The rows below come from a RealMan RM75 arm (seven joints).
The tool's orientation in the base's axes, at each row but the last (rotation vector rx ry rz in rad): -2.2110 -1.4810 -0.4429; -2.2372 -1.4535 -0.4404; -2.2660 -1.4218 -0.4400; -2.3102 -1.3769 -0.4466; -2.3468 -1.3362 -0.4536; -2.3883 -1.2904 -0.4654; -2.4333 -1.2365 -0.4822; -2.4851 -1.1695 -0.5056; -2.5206 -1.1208 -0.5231; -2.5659 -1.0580 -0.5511
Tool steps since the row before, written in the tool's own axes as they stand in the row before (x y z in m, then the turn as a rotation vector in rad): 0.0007 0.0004 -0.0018 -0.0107 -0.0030 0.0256; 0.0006 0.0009 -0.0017 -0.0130 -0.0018 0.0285; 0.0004 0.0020 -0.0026 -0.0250 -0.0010 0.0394; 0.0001 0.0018 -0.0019 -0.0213 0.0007 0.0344; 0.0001 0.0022 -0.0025 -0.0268 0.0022 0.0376; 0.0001 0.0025 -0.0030 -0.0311 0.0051 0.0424; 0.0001 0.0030 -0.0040 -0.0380 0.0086 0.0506; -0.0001 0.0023 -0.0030 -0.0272 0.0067 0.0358; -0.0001 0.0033 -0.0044 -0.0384 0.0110 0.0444; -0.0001 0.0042 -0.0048 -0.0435 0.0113 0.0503
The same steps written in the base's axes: 0.0006 -0.0005 0.0018 -0.0063 0.0060 -0.0265; 0.0010 -0.0007 0.0016 -0.0060 0.0053 -0.0303; 0.0019 -0.0018 0.0021 -0.0099 0.0013 -0.0456; 0.0015 -0.0016 0.0014 -0.0070 0.0009 -0.0398; 0.0018 -0.0022 0.0018 -0.0082 -0.0023 -0.0454; 0.0019 -0.0026 0.0022 -0.0075 -0.0046 -0.0521; 0.0020 -0.0034 0.0030 -0.0073 -0.0074 -0.0630; 0.0012 -0.0028 0.0022 -0.0049 -0.0058 -0.0448; 0.0016 -0.0041 0.0033 -0.0069 -0.0119 -0.0581; 0.0019 -0.0049 0.0036 -0.0087 -0.0127 -0.0657
